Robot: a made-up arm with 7 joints. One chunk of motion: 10 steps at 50 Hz.
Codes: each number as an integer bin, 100 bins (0 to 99) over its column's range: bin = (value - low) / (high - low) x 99, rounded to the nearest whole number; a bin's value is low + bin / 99 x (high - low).
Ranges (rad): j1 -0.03..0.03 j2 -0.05..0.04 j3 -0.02..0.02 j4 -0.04..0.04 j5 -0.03..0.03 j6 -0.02..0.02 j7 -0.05..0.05
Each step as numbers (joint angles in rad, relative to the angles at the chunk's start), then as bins.
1 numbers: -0.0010 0.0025 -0.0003 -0.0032 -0.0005 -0.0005 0.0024
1 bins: 48 58 49 46 49 48 52
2 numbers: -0.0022 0.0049 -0.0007 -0.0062 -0.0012 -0.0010 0.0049
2 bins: 46 60 48 42 48 47 54
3 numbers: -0.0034 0.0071 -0.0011 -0.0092 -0.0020 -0.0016 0.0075
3 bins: 44 63 47 38 46 46 57
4 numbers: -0.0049 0.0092 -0.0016 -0.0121 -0.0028 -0.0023 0.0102
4 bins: 41 65 46 35 45 44 60
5 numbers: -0.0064 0.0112 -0.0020 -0.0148 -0.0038 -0.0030 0.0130
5 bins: 39 67 45 31 43 42 62
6 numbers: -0.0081 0.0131 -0.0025 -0.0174 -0.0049 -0.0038 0.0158
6 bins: 36 69 43 28 41 40 65
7 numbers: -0.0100 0.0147 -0.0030 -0.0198 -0.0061 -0.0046 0.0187
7 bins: 33 71 42 25 39 38 68
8 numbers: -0.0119 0.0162 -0.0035 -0.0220 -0.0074 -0.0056 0.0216
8 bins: 30 73 41 22 37 36 71
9 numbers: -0.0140 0.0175 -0.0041 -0.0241 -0.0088 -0.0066 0.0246
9 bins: 26 74 39 20 35 33 74
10 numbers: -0.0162 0.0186 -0.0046 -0.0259 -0.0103 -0.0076 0.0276
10 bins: 23 75 38 17 33 31 77
